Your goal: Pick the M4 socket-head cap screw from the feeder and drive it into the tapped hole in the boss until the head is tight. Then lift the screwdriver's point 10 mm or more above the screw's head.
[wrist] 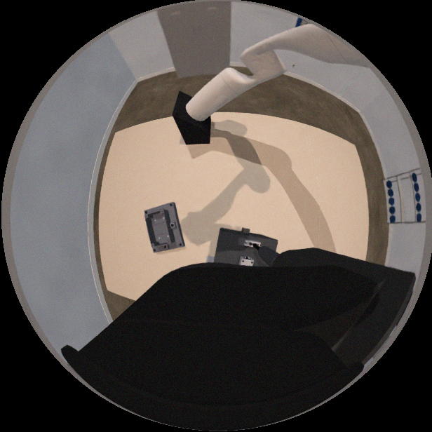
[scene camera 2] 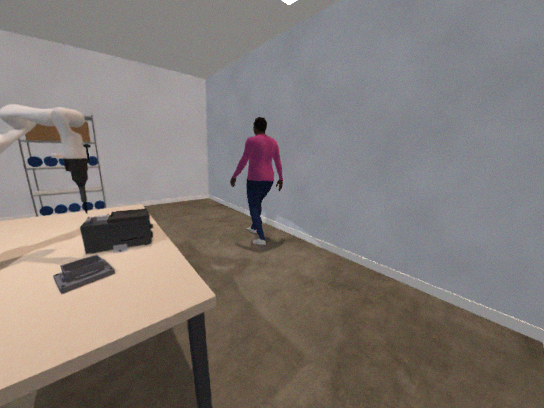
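The black screw feeder [scene camera 2: 117, 233] [wrist: 230, 247] stands on the table, with small silver plates on its top in the wrist view. My screwdriver [scene camera 2: 86, 211] [wrist: 254, 244] points down. Its tip shows over one silver plate in the wrist view and a little above the feeder's left end in the scene view; whether it touches is unclear. The M4 screw cannot be made out, at the tip or in the feeder. The dark grey fixture [scene camera 2: 85, 274] [wrist: 164, 228] lies apart from the feeder, with a raised part. Its boss and tapped hole are too small to tell for certain.
The table [scene camera 2: 125, 310] [wrist: 150, 175] carries both objects; the feeder is near its edge. The arm's black base [wrist: 193, 125] stands at the table's far side in the wrist view. A person in pink [scene camera 2: 262, 160] is on the floor beyond the table. A rack [scene camera 2: 100, 172] is behind the arm.
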